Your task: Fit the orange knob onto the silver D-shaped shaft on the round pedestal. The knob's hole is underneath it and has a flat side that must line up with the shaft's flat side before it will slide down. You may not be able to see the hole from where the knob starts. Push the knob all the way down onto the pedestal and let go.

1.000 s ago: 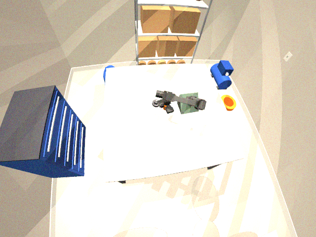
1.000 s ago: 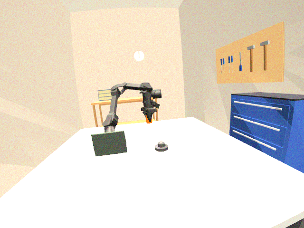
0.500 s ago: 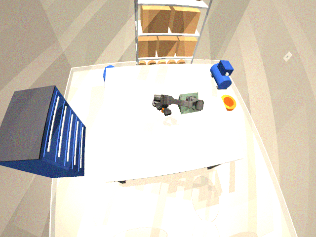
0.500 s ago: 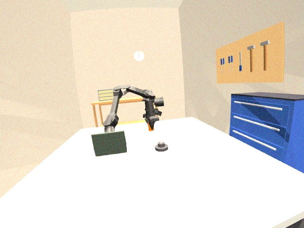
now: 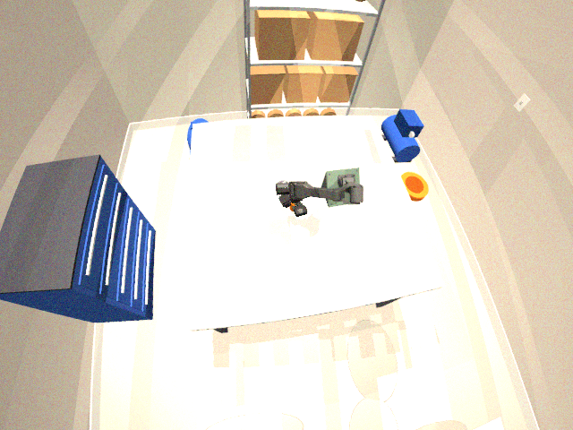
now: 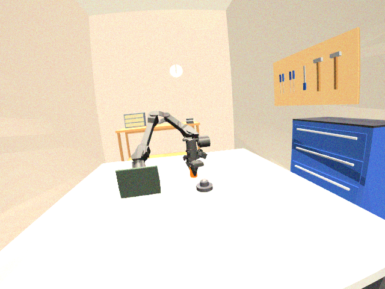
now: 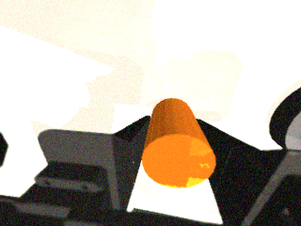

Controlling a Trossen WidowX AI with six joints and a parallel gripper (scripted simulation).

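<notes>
My gripper tip is now 2 cm short of the round grey pedestal, 14 cm to the left of it and 1 cm below it. Round my gripper tip: orange knob 3 cm above.
</notes>
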